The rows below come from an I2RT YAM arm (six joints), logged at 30 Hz.
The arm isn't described. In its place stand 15 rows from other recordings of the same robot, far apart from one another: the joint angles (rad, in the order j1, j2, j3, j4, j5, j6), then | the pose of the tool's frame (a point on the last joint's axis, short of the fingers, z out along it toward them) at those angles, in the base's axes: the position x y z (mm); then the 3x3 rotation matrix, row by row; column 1 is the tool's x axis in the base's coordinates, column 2 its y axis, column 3 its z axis.
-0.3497, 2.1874, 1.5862, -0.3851, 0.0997, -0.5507 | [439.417 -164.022 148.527], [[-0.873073 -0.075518 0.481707], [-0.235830 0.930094 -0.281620], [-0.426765 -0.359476 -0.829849]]
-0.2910, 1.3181, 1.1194, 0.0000, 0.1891, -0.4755 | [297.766 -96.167 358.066], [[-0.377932 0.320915 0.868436], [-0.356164 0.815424 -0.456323], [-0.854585 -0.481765 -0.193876]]
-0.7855, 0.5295, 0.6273, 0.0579, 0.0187, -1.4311 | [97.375 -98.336 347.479], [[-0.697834 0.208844 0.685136], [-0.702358 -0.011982 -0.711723], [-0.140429 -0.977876 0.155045]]
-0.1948, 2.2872, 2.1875, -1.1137, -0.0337, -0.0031 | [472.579 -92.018 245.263], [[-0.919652 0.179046 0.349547], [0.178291 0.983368 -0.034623], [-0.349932 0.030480 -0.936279]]
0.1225, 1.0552, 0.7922, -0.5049, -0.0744, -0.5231 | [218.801 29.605 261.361], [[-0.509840 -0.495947 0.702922], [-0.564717 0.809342 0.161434], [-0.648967 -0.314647 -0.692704]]
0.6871, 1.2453, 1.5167, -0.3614, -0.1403, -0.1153 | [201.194 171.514 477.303], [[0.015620 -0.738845 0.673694], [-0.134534 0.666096 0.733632], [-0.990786 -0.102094 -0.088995]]
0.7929, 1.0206, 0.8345, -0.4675, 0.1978, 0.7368 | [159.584 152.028 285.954], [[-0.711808 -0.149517 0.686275], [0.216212 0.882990 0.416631], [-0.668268 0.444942 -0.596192]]
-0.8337, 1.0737, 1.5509, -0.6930, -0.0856, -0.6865 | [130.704 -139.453 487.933], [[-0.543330 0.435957 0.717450], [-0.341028 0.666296 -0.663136], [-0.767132 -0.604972 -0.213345]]
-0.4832, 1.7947, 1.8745, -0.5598, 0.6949, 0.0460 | [350.651 -209.723 403.452], [[-0.368942 0.877700 0.305817], [0.233466 0.405993 -0.883551], [-0.899653 -0.254581 -0.354701]]
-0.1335, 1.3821, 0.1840, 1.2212, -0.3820, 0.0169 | [222.362 -16.473 168.955], [[0.018734 -0.246203 0.969037], [0.013306 0.969183 0.245983], [-0.999736 0.008286 0.021433]]
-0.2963, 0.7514, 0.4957, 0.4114, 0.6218, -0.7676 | [167.044 -72.678 305.770], [[-0.440270 0.669811 0.597927], [-0.455747 0.407061 -0.791578], [-0.773600 -0.621011 0.126047]]
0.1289, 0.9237, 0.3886, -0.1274, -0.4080, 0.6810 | [182.939 37.956 185.196], [[-0.743530 0.051314 0.666731], [0.486352 0.725786 0.486514], [-0.458939 0.686004 -0.564601]]
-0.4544, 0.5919, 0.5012, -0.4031, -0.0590, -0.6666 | [132.815 -62.543 246.442], [[-0.576785 0.044368 0.815690], [-0.405194 0.851492 -0.332834], [-0.709321 -0.522487 -0.473151]]
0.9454, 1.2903, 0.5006, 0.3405, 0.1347, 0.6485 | [156.351 208.360 187.990], [[-0.645073 -0.430307 0.631441], [0.129036 0.753150 0.645069], [-0.753147 0.497595 -0.430311]]
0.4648, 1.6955, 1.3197, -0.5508, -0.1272, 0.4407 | [327.299 169.174 253.941], [[-0.865178 -0.158841 0.475644], [0.039507 0.923970 0.380420], [-0.499906 0.347922 -0.793123]]
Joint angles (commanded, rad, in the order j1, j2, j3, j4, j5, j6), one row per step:
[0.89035, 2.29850, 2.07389, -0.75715, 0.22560, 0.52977]
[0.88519, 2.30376, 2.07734, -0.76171, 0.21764, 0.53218]
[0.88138, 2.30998, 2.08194, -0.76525, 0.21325, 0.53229]
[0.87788, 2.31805, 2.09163, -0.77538, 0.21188, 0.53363]
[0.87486, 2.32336, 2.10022, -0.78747, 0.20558, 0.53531]
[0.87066, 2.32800, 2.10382, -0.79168, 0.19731, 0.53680]
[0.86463, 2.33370, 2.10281, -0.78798, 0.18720, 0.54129]
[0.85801, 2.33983, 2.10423, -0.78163, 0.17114, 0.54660]
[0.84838, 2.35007, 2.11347, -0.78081, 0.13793, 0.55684]
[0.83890, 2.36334, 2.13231, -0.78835, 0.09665, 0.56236]
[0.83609, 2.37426, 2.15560, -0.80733, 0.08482, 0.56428]
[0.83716, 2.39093, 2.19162, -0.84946, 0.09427, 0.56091]
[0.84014, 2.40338, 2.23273, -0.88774, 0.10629, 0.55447]
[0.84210, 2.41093, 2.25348, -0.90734, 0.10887, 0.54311]
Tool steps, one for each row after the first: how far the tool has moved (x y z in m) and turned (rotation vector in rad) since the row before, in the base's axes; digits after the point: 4 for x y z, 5 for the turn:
[0.0021, -0.0011, -0.0018, 0.00048, 0.00984, -0.00272]
[0.0019, -0.0006, -0.0018, -0.00160, 0.00614, -0.00149]
[0.0018, -0.0005, -0.0015, -0.00515, 0.00668, -0.00386]
[0.0011, -0.0007, -0.0007, -0.00253, 0.01018, -0.00104]
[0.0017, -0.0009, -0.0015, 0.00121, 0.00915, -0.00106]
[0.0026, -0.0011, -0.0030, 0.00542, 0.00972, -0.00447]
[0.0030, -0.0008, -0.0023, 0.01265, 0.01077, -0.00263]
[0.0041, -0.0010, -0.0023, 0.02313, 0.02437, -0.00078]
[0.0041, -0.0005, -0.0013, 0.02428, 0.02928, 0.00752]
[0.0017, 0.0003, 0.0006, 0.00264, 0.01255, 0.00172]
[0.0003, 0.0007, 0.0004, -0.02373, 0.00816, -0.00085]
[-0.0002, 0.0014, 0.0043, -0.01674, -0.00327, 0.00261]
[-0.0004, 0.0010, 0.0015, -0.01085, -0.00070, 0.01056]

